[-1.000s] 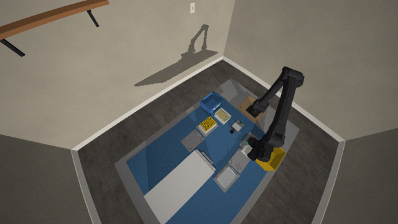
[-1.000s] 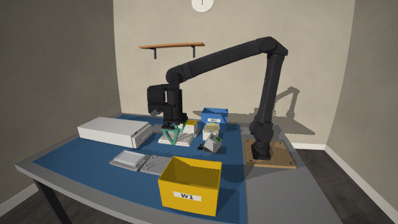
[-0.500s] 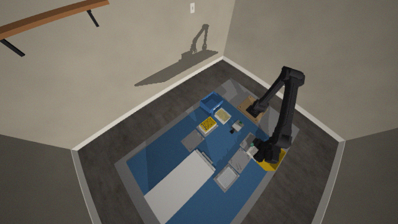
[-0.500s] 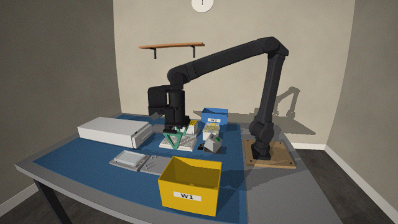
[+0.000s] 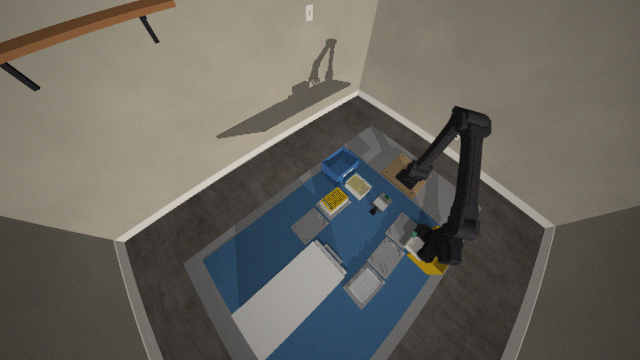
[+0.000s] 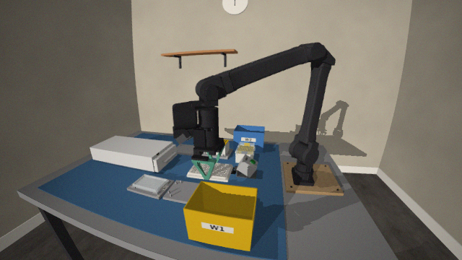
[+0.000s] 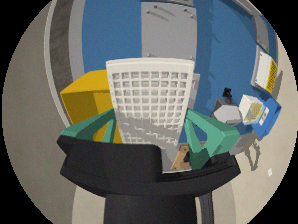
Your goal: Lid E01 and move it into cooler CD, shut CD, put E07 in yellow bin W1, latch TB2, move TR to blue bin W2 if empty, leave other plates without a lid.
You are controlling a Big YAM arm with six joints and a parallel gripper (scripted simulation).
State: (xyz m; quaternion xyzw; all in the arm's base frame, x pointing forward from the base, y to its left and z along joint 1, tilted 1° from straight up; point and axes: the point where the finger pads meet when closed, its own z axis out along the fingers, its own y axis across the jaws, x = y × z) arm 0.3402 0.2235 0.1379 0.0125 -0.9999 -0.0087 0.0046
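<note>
My hand is 12 cm past the green DONE key, 24 cm to the left of it and 8 cm above it. From my hand the other things lie so: grey lid park nest (6 cm behind, 6 cm to the right, 14 cm below); then white plate (right at my hand); then yellow bin W1 (6 cm behind, 9 cm to the left, 11 cm below).
</note>
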